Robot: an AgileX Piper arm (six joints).
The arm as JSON. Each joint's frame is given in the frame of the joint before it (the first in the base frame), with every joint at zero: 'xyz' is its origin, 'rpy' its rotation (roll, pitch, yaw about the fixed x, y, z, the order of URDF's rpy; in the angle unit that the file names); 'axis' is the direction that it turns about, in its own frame. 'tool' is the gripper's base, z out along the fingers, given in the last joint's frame.
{
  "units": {
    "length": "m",
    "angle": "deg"
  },
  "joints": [
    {
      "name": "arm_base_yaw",
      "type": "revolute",
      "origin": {
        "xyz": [
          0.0,
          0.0,
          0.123
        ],
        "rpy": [
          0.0,
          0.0,
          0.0
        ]
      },
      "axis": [
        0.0,
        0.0,
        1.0
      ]
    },
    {
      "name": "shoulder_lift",
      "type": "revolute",
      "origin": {
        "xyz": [
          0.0,
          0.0,
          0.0
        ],
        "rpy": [
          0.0,
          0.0,
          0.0
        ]
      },
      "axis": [
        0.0,
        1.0,
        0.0
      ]
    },
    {
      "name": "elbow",
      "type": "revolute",
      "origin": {
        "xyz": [
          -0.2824,
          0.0,
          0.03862
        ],
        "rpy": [
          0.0,
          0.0,
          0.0
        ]
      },
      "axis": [
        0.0,
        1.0,
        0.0
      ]
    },
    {
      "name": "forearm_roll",
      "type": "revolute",
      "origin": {
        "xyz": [
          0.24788,
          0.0,
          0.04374
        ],
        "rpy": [
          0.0,
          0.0,
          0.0
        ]
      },
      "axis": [
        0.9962,
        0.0,
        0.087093
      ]
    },
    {
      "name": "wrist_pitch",
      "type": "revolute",
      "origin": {
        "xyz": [
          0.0,
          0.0,
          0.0
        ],
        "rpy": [
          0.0,
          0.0,
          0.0
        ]
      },
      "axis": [
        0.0,
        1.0,
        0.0
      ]
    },
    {
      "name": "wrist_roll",
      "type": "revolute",
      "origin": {
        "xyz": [
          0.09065,
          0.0,
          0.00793
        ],
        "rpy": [
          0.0,
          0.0,
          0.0
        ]
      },
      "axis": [
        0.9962,
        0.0,
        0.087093
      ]
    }
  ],
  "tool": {
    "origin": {
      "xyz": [
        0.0,
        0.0,
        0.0
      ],
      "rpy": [
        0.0,
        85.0,
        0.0
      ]
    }
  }
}
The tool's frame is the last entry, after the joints.
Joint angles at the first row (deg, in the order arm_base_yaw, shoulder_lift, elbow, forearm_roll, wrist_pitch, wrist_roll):
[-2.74, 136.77, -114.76, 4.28, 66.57, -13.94]
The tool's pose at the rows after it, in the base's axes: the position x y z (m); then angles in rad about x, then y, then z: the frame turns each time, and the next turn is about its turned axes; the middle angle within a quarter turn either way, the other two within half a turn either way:
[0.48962 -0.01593 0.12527 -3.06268 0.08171 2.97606]
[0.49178 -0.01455 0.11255 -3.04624 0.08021 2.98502]
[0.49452 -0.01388 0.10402 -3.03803 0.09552 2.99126]
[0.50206 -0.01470 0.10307 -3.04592 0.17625 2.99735]
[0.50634 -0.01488 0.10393 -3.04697 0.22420 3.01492]
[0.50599 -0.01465 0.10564 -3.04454 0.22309 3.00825]
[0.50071 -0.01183 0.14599 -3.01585 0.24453 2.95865]
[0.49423 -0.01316 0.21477 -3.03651 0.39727 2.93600]
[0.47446 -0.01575 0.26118 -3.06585 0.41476 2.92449]
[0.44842 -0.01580 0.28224 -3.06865 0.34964 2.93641]
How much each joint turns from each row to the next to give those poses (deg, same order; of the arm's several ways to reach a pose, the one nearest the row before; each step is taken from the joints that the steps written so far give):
[0.00, 2.41, 0.00, 0.89, -0.39, -0.01]
[0.00, 1.53, 0.00, 1.08, -1.34, 0.01]
[0.00, 1.02, 0.00, 0.67, -1.86, 0.00]
[0.00, 0.22, 0.00, 0.00, -4.87, 0.26]
[0.00, 0.00, 0.00, 0.24, -2.73, 0.86]
[0.00, -0.20, 0.00, 0.14, 0.27, -0.41]
[0.00, -4.63, -0.14, 1.60, 3.65, -2.75]
[0.00, -7.88, 0.01, -1.12, -1.02, -0.11]
[-0.14, -6.10, 0.43, -2.01, 4.55, 0.11]
[-0.14, -5.19, 3.53, -0.43, 5.38, 0.82]

